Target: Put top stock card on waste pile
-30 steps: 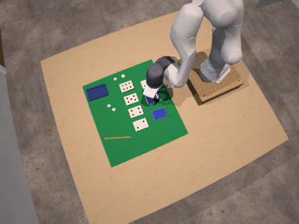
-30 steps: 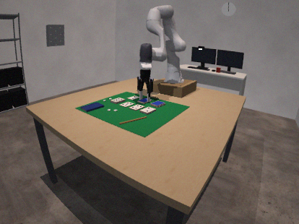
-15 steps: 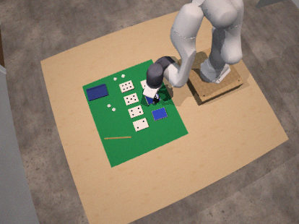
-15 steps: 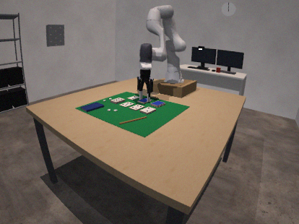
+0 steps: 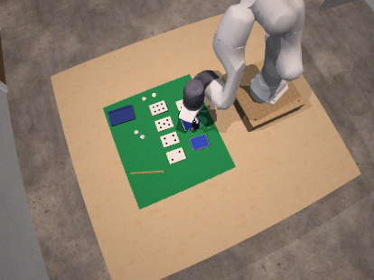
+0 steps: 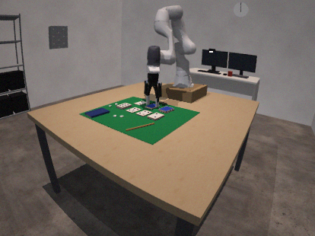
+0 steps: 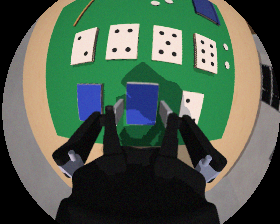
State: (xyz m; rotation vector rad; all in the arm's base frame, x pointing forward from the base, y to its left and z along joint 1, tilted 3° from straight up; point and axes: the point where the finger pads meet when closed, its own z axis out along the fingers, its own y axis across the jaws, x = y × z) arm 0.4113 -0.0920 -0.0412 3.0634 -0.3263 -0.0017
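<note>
My gripper is now 3 cm past the face-up card, 11 cm to the left of it and 4 cm above it. Round my hand: wooden stick 34 cm ahead, 10 cm to the left, 3 cm below; then green mat 15 cm ahead, 1 cm to the right, 5 cm below.
</note>
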